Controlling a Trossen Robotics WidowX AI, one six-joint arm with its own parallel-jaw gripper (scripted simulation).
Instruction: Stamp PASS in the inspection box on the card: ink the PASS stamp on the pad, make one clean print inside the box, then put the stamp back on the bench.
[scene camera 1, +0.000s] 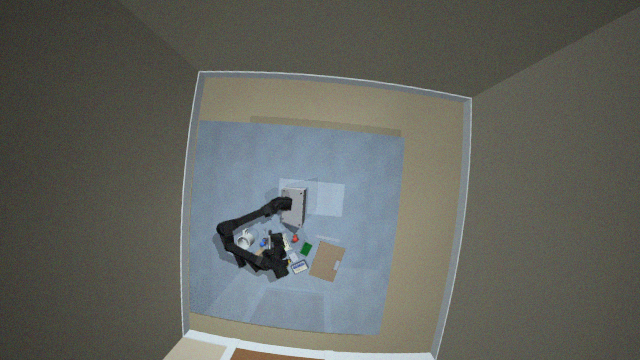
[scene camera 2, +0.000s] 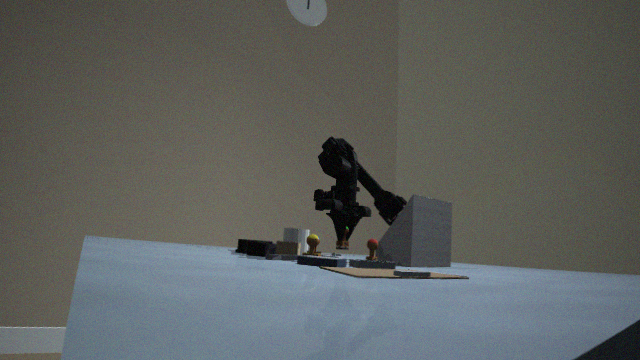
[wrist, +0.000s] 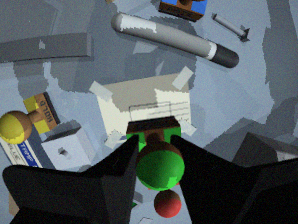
Labels:
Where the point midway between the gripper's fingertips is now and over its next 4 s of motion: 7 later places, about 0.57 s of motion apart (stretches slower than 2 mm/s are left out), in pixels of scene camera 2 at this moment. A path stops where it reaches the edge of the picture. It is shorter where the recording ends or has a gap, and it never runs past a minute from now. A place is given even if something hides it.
My gripper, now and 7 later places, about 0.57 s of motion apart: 342, 240; 343, 230; 325, 224; 295, 223; 284, 226; 283, 237; 282, 247; 284, 216

